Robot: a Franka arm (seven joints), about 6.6 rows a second.
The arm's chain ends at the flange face. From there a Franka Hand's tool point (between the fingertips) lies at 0.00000 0.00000 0.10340 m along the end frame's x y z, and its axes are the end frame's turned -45 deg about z.
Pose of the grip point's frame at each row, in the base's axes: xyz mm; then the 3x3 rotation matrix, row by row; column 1 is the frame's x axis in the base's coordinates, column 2 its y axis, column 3 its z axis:
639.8 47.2 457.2; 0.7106 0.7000 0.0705; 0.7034 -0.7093 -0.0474; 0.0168 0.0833 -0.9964
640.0 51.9 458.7; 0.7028 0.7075 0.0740; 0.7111 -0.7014 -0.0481; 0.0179 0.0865 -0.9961
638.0 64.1 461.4; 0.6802 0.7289 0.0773; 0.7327 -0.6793 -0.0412; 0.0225 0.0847 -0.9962
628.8 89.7 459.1; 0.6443 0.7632 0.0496; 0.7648 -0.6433 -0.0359; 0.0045 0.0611 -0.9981
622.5 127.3 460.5; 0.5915 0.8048 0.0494; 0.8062 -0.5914 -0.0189; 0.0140 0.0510 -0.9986
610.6 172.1 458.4; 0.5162 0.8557 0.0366; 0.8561 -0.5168 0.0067; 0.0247 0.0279 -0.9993
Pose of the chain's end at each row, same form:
632.5 52.1 560.2; 0.9974 -0.0075 0.0705; -0.0042 -0.9989 -0.0474; 0.0708 0.0470 -0.9964
632.3 56.9 561.7; 0.9972 0.0033 0.0740; 0.0069 -0.9988 -0.0481; 0.0738 0.0485 -0.9961
630.0 68.4 564.4; 0.9964 0.0344 0.0773; 0.0378 -0.9984 -0.0412; 0.0758 0.0440 -0.9962
623.7 93.4 562.3; 0.9953 0.0841 0.0496; 0.0859 -0.9957 -0.0359; 0.0464 0.0400 -0.9981
617.4 129.3 563.8; 0.9873 0.1508 0.0494; 0.1519 -0.9883 -0.0189; 0.0460 0.0262 -0.9986
606.8 171.4 561.7; 0.9701 0.2401 0.0366; 0.2399 -0.9708 0.0067; 0.0372 0.0023 -0.9993

